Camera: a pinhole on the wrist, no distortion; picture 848 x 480 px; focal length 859.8 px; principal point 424.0 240.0 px. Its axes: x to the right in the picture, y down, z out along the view. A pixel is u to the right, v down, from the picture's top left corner.
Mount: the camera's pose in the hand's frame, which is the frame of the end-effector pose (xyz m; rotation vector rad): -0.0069 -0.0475 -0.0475 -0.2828 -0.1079 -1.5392
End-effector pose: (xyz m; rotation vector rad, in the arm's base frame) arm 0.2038 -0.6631 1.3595 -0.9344 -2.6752 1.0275
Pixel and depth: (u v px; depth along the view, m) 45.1 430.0 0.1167
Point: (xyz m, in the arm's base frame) 0.1801 -0.6553 1.2989
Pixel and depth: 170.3 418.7 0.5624
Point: 0.0581 -0.6677 0.8461
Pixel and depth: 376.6 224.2 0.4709
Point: 0.0944 -0.8140 0.9911
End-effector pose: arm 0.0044 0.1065 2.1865 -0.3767 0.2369 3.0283
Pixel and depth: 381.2 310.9 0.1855
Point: -0.0535 0.1215 2.3023
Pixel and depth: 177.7 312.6 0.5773
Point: -0.2251 -0.0644 2.6414
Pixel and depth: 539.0 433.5 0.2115
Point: -0.0928 0.1580 2.3184
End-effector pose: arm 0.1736 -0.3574 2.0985 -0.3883 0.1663 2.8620
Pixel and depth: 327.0 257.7 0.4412
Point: 0.0103 -0.3996 2.4428
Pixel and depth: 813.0 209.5 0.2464
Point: 0.1303 -0.2314 2.2959
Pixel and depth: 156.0 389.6 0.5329
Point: -0.1203 -0.5029 2.4772
